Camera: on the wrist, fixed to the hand. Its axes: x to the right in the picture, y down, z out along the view.
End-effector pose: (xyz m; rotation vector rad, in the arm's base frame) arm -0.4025 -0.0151 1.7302 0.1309 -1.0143 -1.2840
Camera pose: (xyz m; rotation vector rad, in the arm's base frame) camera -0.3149 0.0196 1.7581 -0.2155 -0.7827 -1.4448
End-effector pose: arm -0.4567 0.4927 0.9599 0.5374 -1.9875 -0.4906
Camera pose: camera -0.4385 0.5758 1.0090 0.2549 -1.8738 -0.8624
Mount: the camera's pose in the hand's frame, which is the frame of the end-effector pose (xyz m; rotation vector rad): -0.0192 0.0921 -0.0283 -0.3947 -0.0484 0.0251
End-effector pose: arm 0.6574 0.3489 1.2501 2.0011 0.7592 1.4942
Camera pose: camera 0.6372 0.2727 1.3087 1.7447 0.3823 1.4706
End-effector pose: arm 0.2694 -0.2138 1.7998 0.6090 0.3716 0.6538
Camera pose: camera 0.1994 -0.1569 1.8388 0.2527 0.1816 0.7120
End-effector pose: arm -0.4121 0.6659 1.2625 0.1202 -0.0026 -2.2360
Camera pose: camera -0.3256 0.6250 1.2400 -0.1479 0.4060 -2.1698
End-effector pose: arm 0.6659 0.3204 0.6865 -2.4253 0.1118 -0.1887
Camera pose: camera 0.6395 0.2351 0.6456 -2.8176 0.1711 -0.1031
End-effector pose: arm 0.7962 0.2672 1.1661 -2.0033 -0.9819 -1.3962
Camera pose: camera 0.8487 0.1846 1.1578 -2.3296 -0.7392 -1.6347
